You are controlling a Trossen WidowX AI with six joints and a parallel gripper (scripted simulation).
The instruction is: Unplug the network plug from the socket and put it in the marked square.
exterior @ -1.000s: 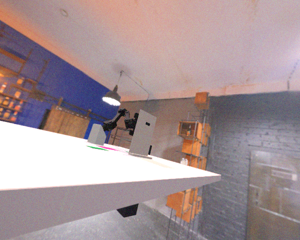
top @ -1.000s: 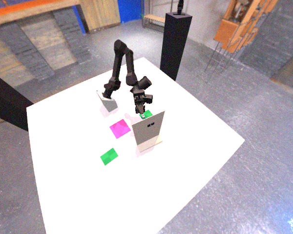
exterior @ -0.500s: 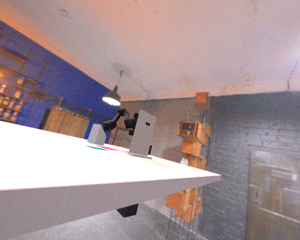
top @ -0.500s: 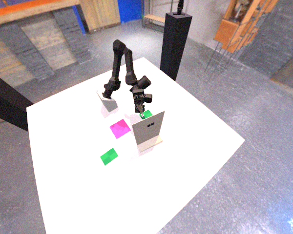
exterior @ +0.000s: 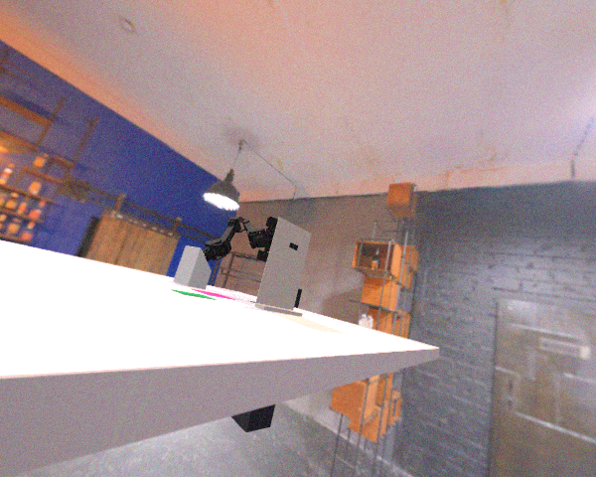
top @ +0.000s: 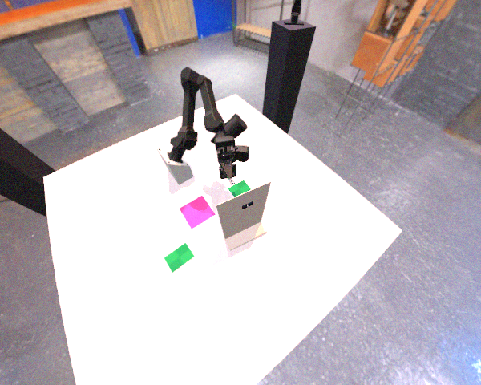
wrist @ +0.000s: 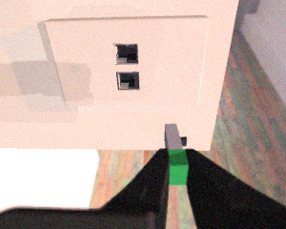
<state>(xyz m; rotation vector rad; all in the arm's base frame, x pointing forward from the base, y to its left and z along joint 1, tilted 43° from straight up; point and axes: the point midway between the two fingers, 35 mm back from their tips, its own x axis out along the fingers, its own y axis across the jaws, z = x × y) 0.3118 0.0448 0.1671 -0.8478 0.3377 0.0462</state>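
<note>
My gripper tip is 9 cm past the magenta square, 14 cm to the left of it and 26 cm above it. From my gripper tip the other things lie so: upright panel 10 cm ahead, 1 cm to the left, 12 cm below; green network plug right at my gripper tip.
</note>
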